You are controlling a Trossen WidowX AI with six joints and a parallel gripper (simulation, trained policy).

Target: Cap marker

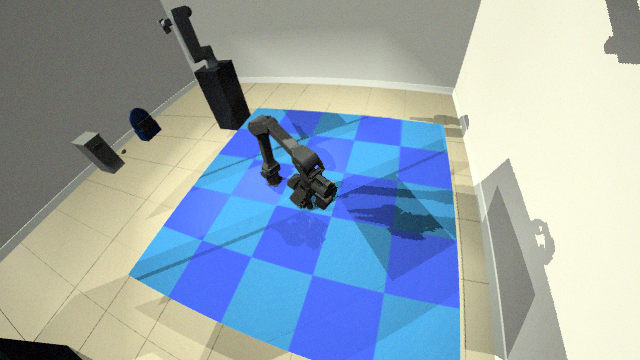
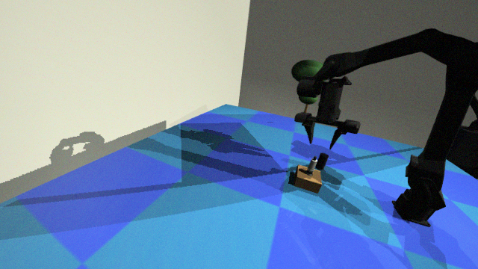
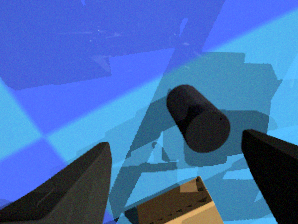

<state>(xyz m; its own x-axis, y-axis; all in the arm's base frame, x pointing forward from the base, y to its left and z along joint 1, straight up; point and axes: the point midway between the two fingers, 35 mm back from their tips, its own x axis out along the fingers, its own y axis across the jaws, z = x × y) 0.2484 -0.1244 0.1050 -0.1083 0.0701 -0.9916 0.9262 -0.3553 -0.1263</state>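
The black cap lies 40 mm below my gripper tip, 20 mm to the left of it and 20 mm behind it. Also, from my gripper tip: holder block: 120 mm to the left, 60 mm below, 30 mm ahead.
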